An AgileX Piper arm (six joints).
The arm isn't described. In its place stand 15 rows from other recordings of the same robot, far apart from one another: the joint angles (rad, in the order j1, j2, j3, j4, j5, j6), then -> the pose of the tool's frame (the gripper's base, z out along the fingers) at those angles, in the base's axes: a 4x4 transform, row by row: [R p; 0 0 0 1], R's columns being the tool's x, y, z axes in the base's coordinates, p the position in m.
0.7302 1.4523 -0.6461 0.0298 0.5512 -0.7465 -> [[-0.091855 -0.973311 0.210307 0.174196], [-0.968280 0.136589 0.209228 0.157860], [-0.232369 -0.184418 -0.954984 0.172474], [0 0 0 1]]
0.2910 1.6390 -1.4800 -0.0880 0.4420 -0.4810 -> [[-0.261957 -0.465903 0.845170 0.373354], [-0.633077 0.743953 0.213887 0.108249], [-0.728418 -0.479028 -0.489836 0.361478], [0 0 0 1]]
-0.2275 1.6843 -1.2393 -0.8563 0.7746 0.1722 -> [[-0.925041 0.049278 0.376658 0.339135], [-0.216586 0.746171 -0.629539 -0.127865], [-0.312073 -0.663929 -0.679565 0.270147], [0 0 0 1]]
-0.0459 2.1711 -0.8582 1.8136 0.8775 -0.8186 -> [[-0.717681 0.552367 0.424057 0.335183], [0.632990 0.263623 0.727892 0.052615], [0.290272 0.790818 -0.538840 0.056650], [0 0 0 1]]
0.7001 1.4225 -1.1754 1.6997 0.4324 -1.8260 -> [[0.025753 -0.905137 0.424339 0.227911], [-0.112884 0.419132 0.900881 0.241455], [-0.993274 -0.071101 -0.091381 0.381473], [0 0 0 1]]
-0.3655 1.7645 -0.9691 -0.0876 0.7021 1.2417 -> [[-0.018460 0.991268 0.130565 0.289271], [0.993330 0.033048 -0.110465 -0.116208], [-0.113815 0.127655 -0.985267 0.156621], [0 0 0 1]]
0.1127 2.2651 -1.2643 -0.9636 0.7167 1.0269 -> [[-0.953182 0.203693 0.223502 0.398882], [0.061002 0.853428 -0.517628 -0.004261], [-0.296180 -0.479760 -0.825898 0.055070], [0 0 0 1]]
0.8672 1.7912 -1.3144 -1.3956 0.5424 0.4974 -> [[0.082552 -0.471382 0.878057 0.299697], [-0.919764 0.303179 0.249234 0.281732], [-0.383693 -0.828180 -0.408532 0.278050], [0 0 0 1]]
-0.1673 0.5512 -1.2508 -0.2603 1.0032 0.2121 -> [[-0.170152 0.385059 0.907071 0.024503], [0.097858 0.922547 -0.373271 -0.024166], [-0.980547 0.025252 -0.194654 0.479160], [0 0 0 1]]
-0.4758 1.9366 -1.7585 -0.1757 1.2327 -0.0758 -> [[-0.918584 0.368389 0.143150 0.358630], [0.324418 0.909688 -0.259270 -0.201677], [-0.225734 -0.191721 -0.955137 0.285119], [0 0 0 1]]
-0.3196 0.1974 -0.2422 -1.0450 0.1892 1.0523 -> [[0.041380 0.463759 0.884995 0.058064], [0.002052 0.885712 -0.464231 -0.034808], [-0.999141 0.021026 0.035699 0.274297], [0 0 0 1]]
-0.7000 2.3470 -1.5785 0.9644 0.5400 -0.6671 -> [[-0.540301 0.545647 0.640581 0.390247], [0.717998 0.695927 0.012807 -0.278436], [-0.438809 0.466856 -0.767784 0.086748], [0 0 0 1]]
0.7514 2.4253 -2.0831 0.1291 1.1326 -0.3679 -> [[-0.469669 -0.881132 0.054928 0.360532], [-0.857109 0.470007 0.210850 0.351332], [-0.211604 0.051950 -0.975974 0.148507], [0 0 0 1]]
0.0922 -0.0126 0.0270 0.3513 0.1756 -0.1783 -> [[-0.115795 -0.134033 0.984188 0.055328], [0.156936 0.975939 0.151374 0.010610], [-0.980797 0.171983 -0.091974 0.189851], [0 0 0 1]]
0.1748 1.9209 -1.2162 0.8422 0.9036 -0.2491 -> [[-0.993068 0.066858 0.096670 0.353768], [0.112291 0.782645 0.612256 0.116638], [-0.034724 0.618867 -0.784728 0.176356], [0 0 0 1]]
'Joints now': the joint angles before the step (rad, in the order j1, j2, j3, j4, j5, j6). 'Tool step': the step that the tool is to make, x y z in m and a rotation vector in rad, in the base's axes. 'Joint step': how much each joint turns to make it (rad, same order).
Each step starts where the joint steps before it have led.
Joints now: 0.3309 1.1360 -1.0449 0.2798 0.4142 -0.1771
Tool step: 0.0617 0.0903 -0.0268 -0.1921 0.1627 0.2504
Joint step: 0.1910 0.3759 -0.2973 -0.0755 0.1575 -0.0390
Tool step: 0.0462 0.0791 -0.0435 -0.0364 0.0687 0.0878
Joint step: 0.1091 0.3178 -0.2501 -0.0242 0.0056 0.0400
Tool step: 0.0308 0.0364 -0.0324 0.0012 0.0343 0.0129
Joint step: 0.0222 0.1935 -0.1744 0.0120 0.0064 0.0128
